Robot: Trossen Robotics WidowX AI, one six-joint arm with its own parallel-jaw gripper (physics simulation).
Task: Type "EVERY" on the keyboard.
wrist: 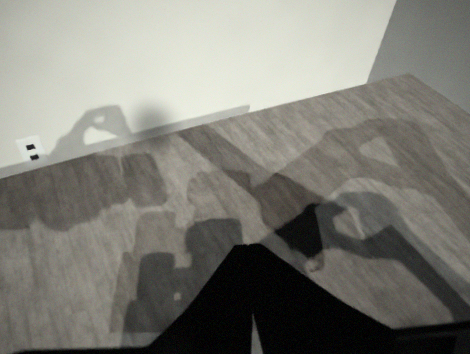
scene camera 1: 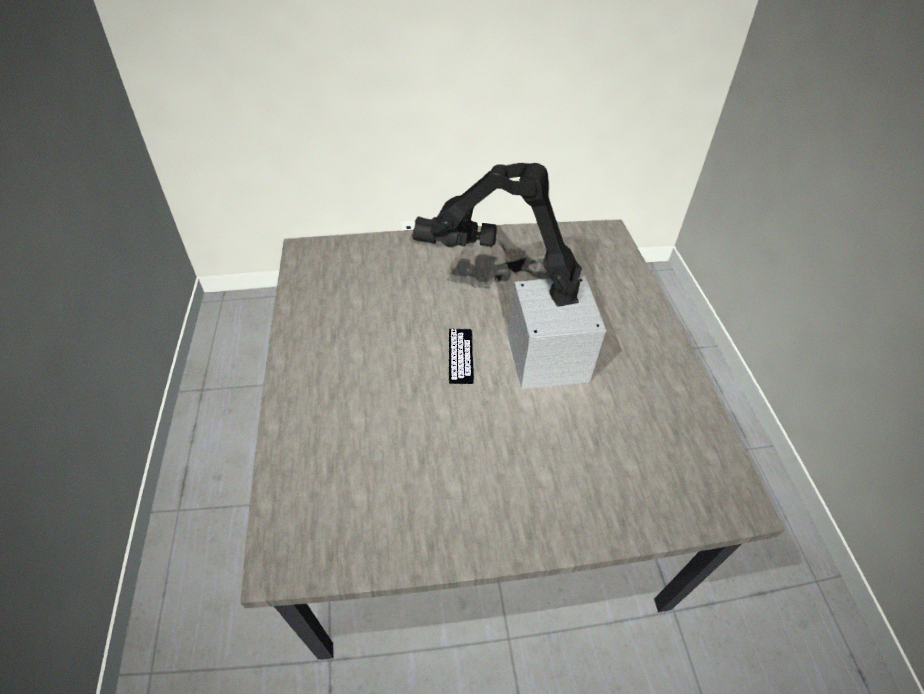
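Seen in the pictures: gripper, between the fingertips: (wrist: 247,257) (scene camera 1: 471,228); arm's base, origin of its link: (scene camera 1: 563,296).
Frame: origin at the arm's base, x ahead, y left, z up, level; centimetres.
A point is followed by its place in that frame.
The small black keyboard with rows of white keys (scene camera 1: 460,356) @[y -2.9, x 27.8, z -20.8 cm] lies on the table left of the pale box, with its long side running front to back. Its letters are too small to read. It does not show in the wrist view. My gripper (scene camera 1: 489,234) (wrist: 247,257) @[y -30.1, x 18.1, z 3.9 cm] is shut and empty. It is raised above the back part of the table, well behind the keyboard and apart from it. In the wrist view, its two black fingers meet at the tips in the lower middle.
The wooden table (scene camera 1: 418,478) @[y 32.5, x 47.6, z -22.3 cm] (wrist: 65,280) @[y -49.5, x 24.3, z -22.3 cm] carries the pale box (scene camera 1: 560,358) @[y 12.7, x 4.2, z -10.3 cm] that bears the arm's base (scene camera 1: 565,289) @[y 4.6, x 2.6, z 7.1 cm]. The back wall (scene camera 1: 425,89) (wrist: 200,50) rises behind the table, with a small outlet (wrist: 31,148) at its lower left in the wrist view. Arm shadows cross the table.
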